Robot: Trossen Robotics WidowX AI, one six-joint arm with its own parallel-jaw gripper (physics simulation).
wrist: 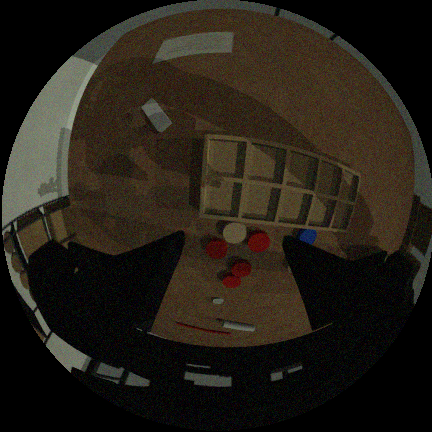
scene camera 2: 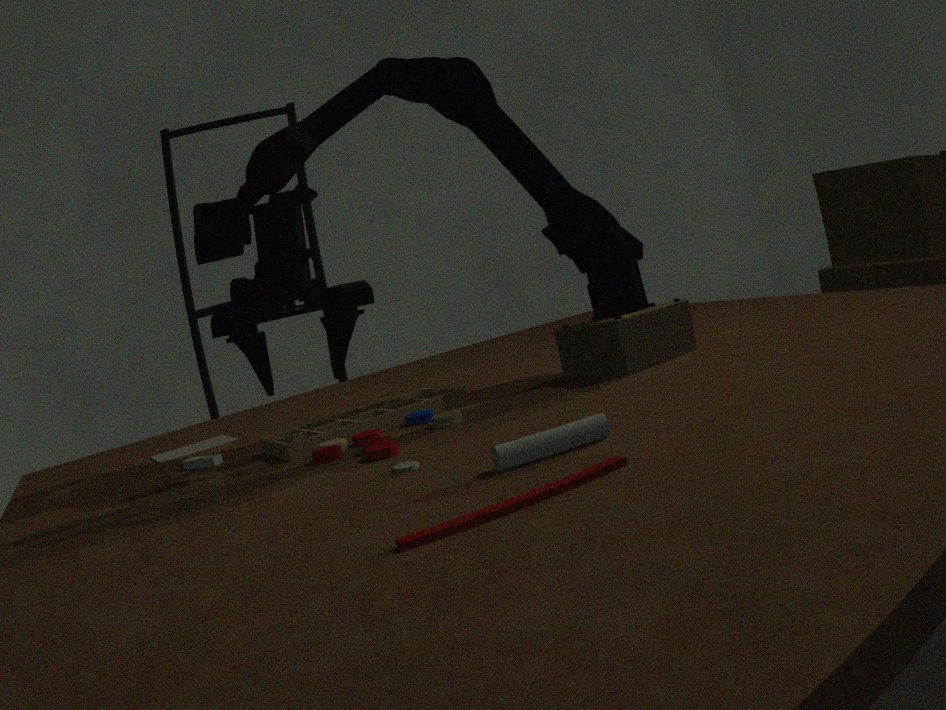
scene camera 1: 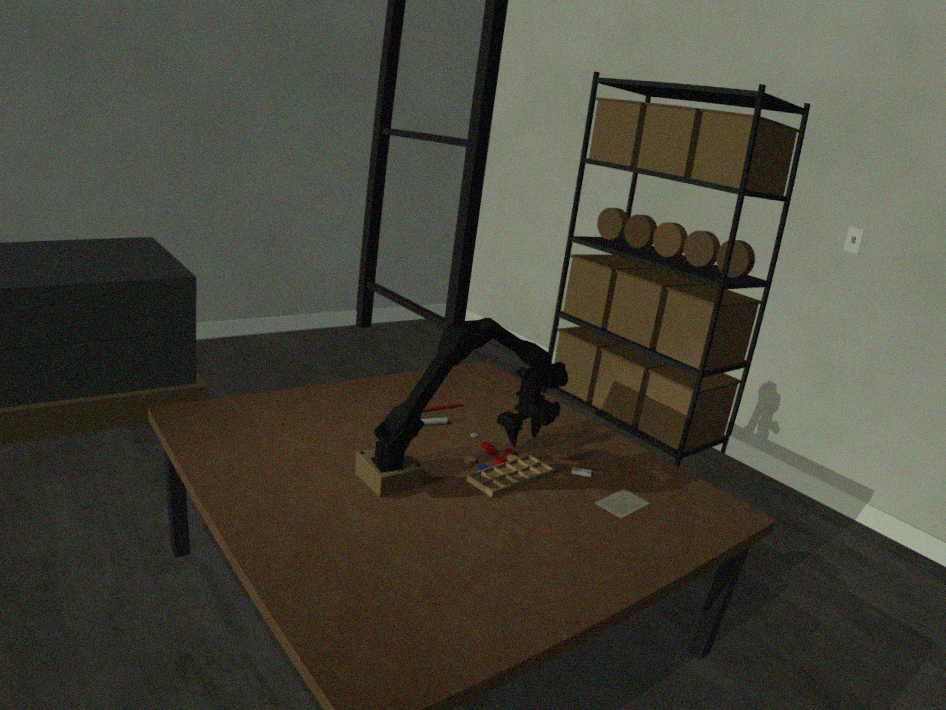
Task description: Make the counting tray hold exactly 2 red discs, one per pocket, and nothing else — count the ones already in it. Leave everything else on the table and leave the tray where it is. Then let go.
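The wooden counting tray (scene camera 1: 479, 486) (scene camera 2: 276, 448) (wrist: 204, 175) has two rows of pockets; I see no disc in them in the wrist view, though some pockets are shaded. Several red discs lie on the table beside its long side: one left (wrist: 216, 248), one right (wrist: 259, 241), and two touching or overlapping, one (wrist: 241, 268) above the other (wrist: 231, 281) in the wrist view. A beige disc (scene camera 2: 333, 443) (wrist: 234, 233) lies close to the tray wall. A blue disc (scene camera 1: 482, 466) (scene camera 2: 419, 417) (wrist: 308, 236) is partly behind a finger. My gripper (scene camera 1: 524, 440) (scene camera 2: 306, 386) (wrist: 234, 238) is open, empty, above the tray and discs.
A tan disc (scene camera 1: 469, 460) (scene camera 2: 448, 418) lies near the blue one. A small white piece (scene camera 2: 406, 466) (wrist: 218, 301), white cylinder (scene camera 2: 550, 441) (wrist: 238, 326) and red stick (scene camera 2: 511, 504) (wrist: 202, 328) lie beyond the discs. A white block (scene camera 1: 581, 472) (wrist: 157, 116) and paper (scene camera 1: 622, 502) (wrist: 197, 46) lie past the tray.
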